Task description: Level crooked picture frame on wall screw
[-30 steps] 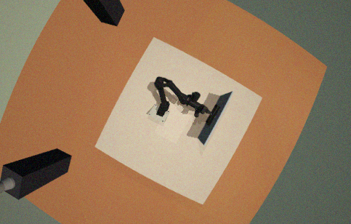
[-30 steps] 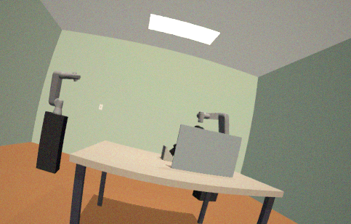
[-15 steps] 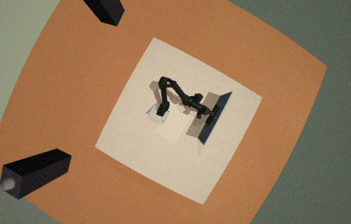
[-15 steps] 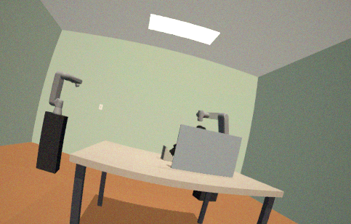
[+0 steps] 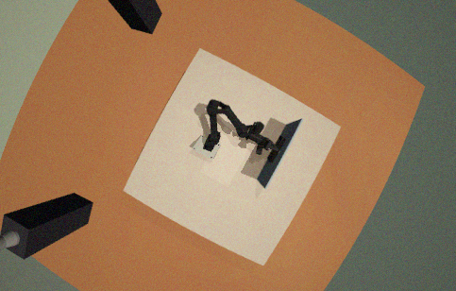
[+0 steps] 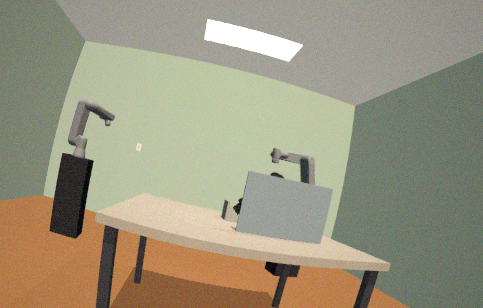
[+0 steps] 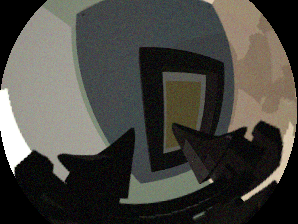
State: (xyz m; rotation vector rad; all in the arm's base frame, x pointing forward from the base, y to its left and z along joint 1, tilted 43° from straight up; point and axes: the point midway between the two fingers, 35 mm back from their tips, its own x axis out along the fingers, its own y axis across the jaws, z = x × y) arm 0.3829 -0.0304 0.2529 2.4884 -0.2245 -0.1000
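My gripper tip is 1 cm short of the picture frame and 5 cm above it. The rest, counted from my gripper tip: blue-grey wall panel 2 cm ahead, 1 cm to the right, 7 cm below.
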